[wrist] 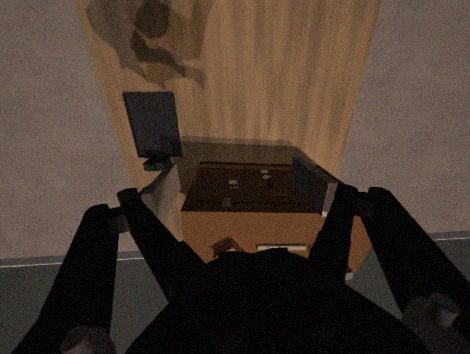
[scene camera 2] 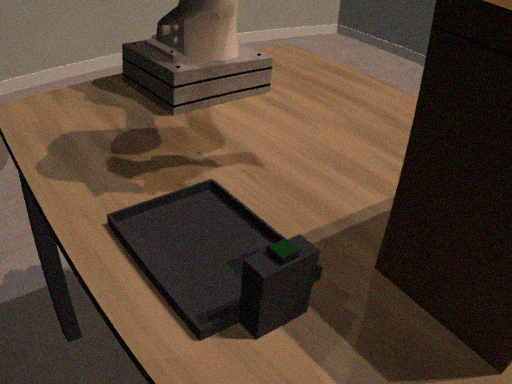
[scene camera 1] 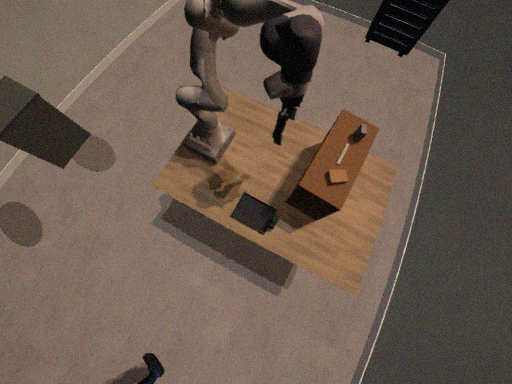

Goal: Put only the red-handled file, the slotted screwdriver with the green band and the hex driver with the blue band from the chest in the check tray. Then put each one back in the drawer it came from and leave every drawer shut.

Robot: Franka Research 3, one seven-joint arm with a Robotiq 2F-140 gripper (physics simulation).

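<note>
The chest (scene camera 1: 327,157) (scene camera 2: 450,175) (wrist: 200,220) stands on the table; its dark drawer front, with small pale handles (wrist: 233,183), shows in the wrist view. No drawer visibly sticks out, but the front is dark and partly hidden by the fingers. The black check tray (scene camera 1: 250,210) (scene camera 2: 185,250) (wrist: 152,122) lies flat beside the chest, and no tool shows in it. The red-handled file, the green-banded slotted screwdriver and the blue-banded hex driver do not show in any view. My gripper (scene camera 1: 278,140) (wrist: 235,172) is open and empty, raised over the table on the drawer side of the chest.
A dark box with a green top (scene camera 1: 272,223) (scene camera 2: 280,295) (wrist: 154,164) stands at the tray's corner. On the chest top are an orange-brown block (scene camera 1: 338,176) (wrist: 225,245), a white strip (scene camera 1: 342,153) (wrist: 281,247) and a small dark object (scene camera 1: 359,134).
</note>
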